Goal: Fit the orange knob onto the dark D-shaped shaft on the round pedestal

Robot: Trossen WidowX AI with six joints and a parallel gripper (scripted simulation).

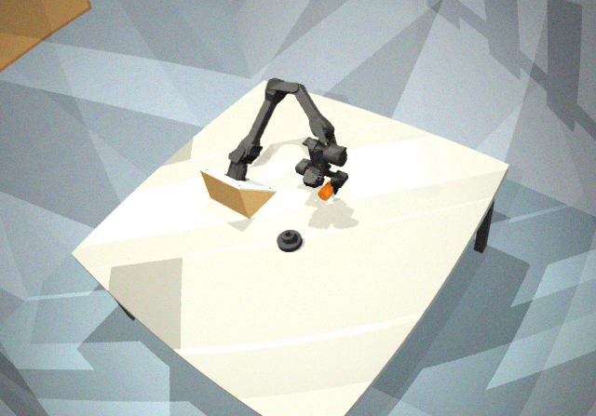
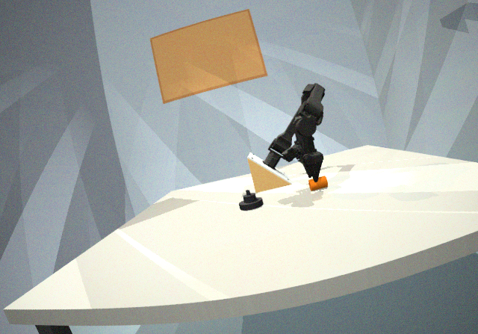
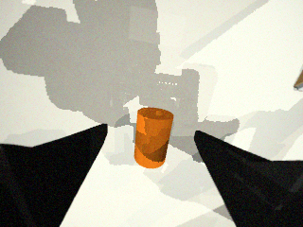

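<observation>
My gripper tip is now 2 cm to the right of the orange knob and 2 cm above it. The rest, counted from my gripper tip: round dark pedestal 23 cm to the right, 1 cm below.
</observation>
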